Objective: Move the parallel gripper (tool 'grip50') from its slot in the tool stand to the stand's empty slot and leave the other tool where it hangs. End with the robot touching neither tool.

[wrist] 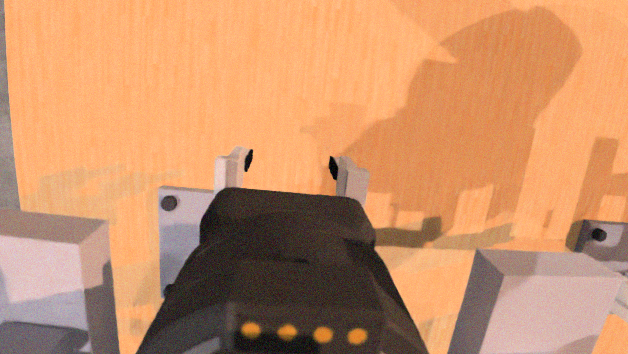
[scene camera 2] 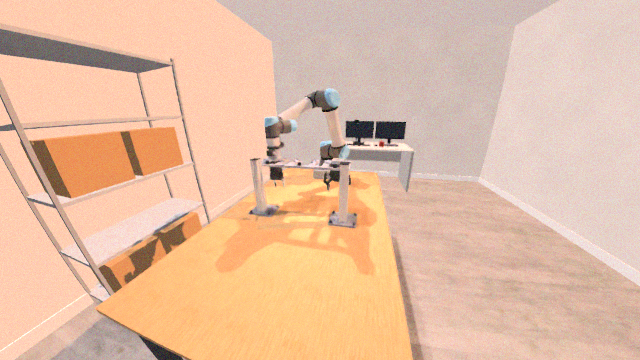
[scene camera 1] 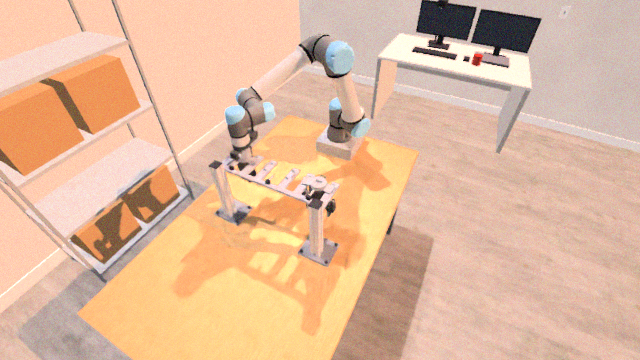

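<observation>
Tool stand point(wrist: 510, 294) visible. Parallel gripper point(wrist: 270, 264) likewise.
</observation>
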